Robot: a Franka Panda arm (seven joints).
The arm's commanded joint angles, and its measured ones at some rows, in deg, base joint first. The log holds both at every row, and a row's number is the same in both.
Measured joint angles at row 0:
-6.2 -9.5 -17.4 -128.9 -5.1 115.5 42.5
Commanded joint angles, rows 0 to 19:
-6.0 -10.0 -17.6 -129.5 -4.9 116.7 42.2
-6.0 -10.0 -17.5 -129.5 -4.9 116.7 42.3
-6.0 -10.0 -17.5 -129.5 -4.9 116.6 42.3
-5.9 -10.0 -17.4 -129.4 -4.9 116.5 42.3
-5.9 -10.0 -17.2 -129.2 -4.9 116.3 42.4
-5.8 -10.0 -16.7 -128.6 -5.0 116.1 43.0
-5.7 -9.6 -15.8 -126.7 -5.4 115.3 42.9
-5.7 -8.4 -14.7 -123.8 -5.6 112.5 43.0
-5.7 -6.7 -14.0 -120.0 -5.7 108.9 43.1
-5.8 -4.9 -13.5 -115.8 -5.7 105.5 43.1
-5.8 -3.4 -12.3 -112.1 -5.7 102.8 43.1
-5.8 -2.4 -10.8 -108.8 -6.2 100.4 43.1
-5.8 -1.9 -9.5 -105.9 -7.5 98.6 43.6
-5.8 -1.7 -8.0 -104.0 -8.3 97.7 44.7
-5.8 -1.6 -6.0 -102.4 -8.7 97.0 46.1
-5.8 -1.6 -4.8 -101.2 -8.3 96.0 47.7
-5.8 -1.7 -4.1 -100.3 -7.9 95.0 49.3
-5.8 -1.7 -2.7 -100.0 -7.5 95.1 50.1
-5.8 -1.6 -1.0 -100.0 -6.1 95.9 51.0
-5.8 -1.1 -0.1 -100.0 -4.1 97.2 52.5
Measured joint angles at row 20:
-5.3 -2.6 -3.5 -101.9 -6.8 97.0 49.0
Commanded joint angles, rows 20 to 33:
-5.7 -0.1 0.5 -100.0 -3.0 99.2 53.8
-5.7 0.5 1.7 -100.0 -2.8 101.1 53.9
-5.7 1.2 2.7 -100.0 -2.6 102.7 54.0
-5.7 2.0 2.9 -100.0 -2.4 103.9 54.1
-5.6 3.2 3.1 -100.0 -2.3 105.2 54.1
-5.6 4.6 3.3 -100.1 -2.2 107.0 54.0
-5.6 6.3 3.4 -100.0 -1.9 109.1 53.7
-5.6 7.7 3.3 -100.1 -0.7 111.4 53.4
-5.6 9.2 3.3 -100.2 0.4 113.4 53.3
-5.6 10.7 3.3 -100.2 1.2 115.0 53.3
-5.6 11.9 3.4 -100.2 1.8 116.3 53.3
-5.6 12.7 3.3 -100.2 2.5 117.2 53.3
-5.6 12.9 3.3 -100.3 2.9 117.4 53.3
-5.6 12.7 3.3 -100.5 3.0 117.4 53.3
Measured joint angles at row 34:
-5.1 12.1 2.8 -101.3 1.5 116.8 53.7
